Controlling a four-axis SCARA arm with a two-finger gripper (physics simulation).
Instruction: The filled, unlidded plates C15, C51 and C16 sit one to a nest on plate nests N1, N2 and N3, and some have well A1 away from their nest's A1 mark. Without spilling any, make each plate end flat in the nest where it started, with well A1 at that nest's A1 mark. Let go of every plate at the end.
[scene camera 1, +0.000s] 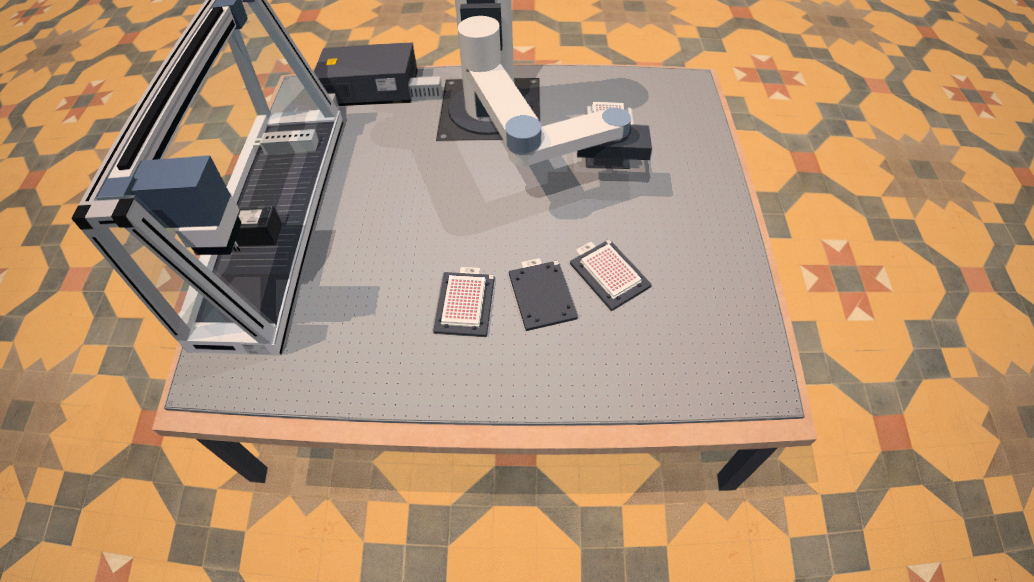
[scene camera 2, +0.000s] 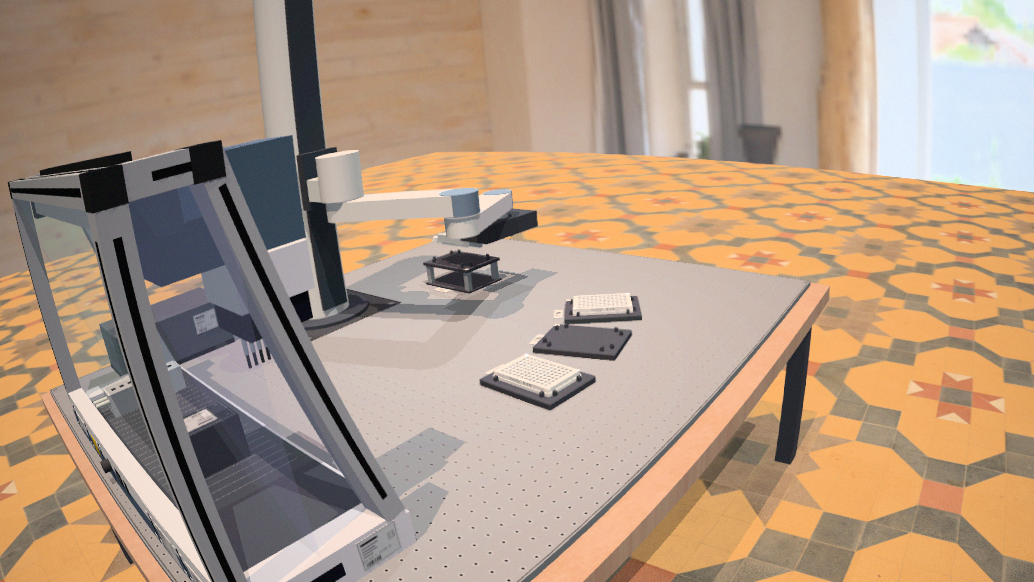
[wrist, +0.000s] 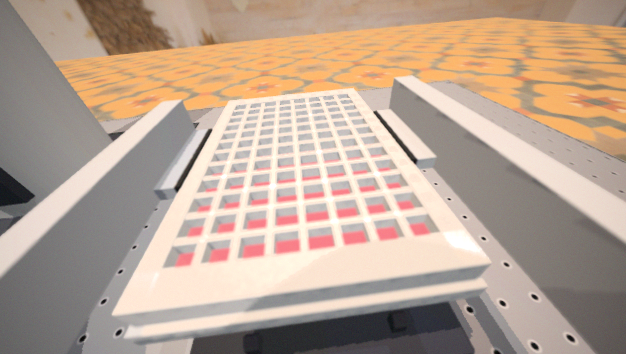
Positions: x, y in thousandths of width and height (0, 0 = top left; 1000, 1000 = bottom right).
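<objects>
In scene camera 1 the gripper is visible, and its place there is given by the gripper (589, 188); scene camera 2 shows the gripper (440, 399) as well, while the wrist view has the gripper (467, 306).
</objects>
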